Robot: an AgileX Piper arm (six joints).
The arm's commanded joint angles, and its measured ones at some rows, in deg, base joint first. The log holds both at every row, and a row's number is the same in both.
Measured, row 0:
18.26 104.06 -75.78 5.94 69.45 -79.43
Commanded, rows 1 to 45:
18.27 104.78 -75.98 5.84 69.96 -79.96
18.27 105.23 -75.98 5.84 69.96 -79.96
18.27 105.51 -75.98 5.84 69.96 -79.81
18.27 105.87 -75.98 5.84 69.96 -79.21
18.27 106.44 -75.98 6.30 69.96 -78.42
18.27 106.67 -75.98 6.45 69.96 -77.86
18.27 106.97 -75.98 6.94 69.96 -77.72
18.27 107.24 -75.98 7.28 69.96 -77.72
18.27 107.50 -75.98 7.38 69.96 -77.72
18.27 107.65 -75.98 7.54 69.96 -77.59
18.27 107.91 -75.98 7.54 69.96 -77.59
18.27 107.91 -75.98 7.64 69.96 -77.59
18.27 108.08 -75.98 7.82 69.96 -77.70
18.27 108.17 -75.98 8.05 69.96 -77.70
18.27 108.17 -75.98 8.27 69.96 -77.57
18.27 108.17 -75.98 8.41 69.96 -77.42
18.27 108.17 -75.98 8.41 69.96 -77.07
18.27 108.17 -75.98 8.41 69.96 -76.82
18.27 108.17 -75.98 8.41 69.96 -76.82
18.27 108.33 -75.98 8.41 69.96 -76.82
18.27 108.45 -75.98 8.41 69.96 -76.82
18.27 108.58 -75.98 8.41 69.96 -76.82
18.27 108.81 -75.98 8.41 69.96 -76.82
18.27 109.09 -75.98 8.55 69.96 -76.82
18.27 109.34 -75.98 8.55 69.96 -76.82
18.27 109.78 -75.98 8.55 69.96 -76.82
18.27 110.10 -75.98 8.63 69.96 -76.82
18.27 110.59 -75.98 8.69 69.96 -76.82
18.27 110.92 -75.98 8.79 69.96 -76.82
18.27 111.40 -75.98 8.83 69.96 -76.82
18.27 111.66 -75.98 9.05 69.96 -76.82
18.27 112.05 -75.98 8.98 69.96 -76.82
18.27 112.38 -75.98 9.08 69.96 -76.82
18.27 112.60 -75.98 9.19 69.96 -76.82
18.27 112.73 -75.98 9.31 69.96 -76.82
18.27 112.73 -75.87 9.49 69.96 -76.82
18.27 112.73 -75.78 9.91 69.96 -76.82
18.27 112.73 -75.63 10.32 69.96 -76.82
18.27 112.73 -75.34 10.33 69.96 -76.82
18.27 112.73 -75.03 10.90 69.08 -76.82
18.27 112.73 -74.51 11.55 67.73 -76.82
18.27 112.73 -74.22 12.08 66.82 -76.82
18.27 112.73 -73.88 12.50 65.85 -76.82
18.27 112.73 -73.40 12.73 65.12 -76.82
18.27 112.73 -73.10 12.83 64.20 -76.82
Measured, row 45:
18.26 112.81 -74.42 11.44 67.41 -76.69
